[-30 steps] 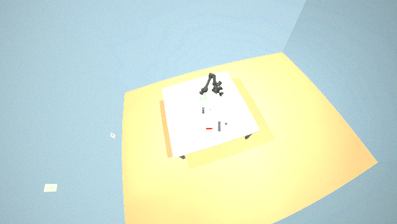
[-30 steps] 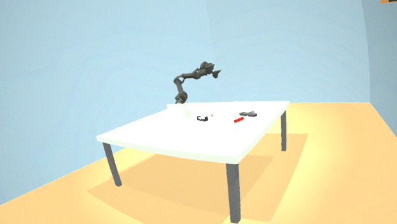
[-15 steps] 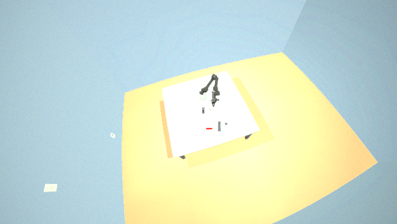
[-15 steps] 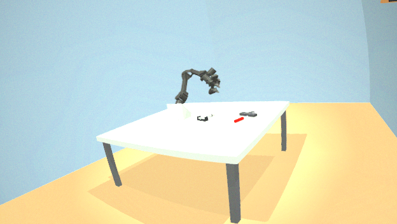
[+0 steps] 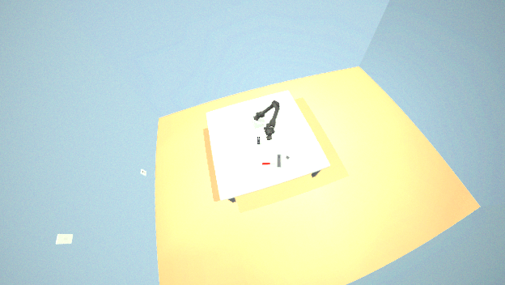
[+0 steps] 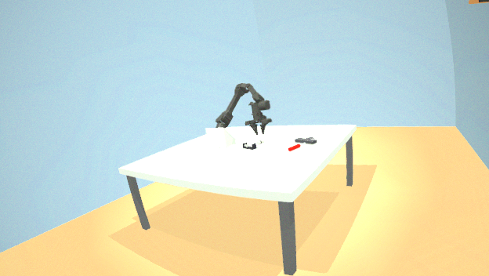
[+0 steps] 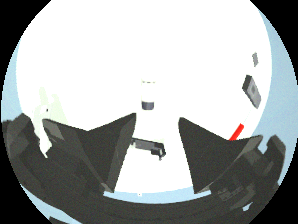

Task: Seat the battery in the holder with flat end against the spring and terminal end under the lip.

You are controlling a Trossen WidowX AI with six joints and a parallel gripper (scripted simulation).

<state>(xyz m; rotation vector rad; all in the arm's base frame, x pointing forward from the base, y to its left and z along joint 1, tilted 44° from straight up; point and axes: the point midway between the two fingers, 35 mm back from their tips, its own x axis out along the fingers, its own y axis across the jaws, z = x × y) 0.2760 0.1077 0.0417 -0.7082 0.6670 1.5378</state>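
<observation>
My gripper tip is now 5 cm above the battery, 1 cm to the right of it and 1 cm past it.
</observation>
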